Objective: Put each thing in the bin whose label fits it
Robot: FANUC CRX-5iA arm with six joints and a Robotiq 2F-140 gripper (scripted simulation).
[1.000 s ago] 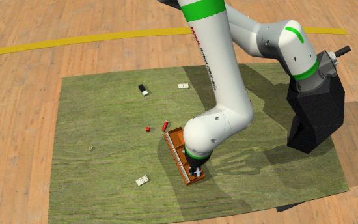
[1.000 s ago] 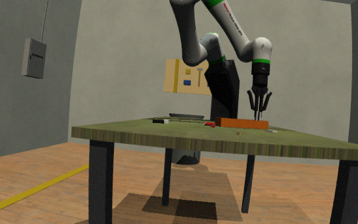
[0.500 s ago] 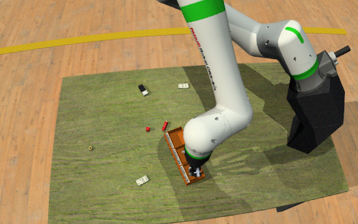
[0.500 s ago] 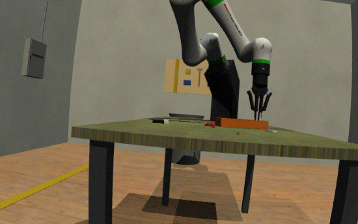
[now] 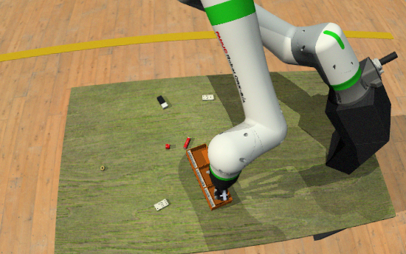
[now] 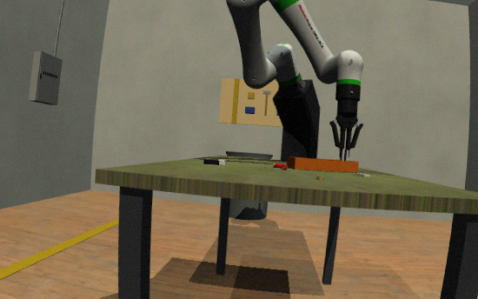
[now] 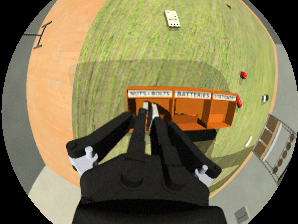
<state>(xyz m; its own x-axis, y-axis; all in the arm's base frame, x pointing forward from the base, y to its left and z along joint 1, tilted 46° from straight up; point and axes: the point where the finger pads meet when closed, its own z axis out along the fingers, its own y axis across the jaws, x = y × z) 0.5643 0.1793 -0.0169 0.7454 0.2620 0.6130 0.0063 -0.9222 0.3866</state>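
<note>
Right now the black-and-white block is 17 cm ahead of my hand, 45 cm to the right of it and 4 cm below it. From my hand the other things lie so: orange bin 2 cm ahead, 8 cm to the right, 3 cm below; then red cylinder 8 cm ahead, 24 cm to the right, 4 cm below; then small red cube 16 cm ahead, 24 cm to the right, 4 cm below.
</note>
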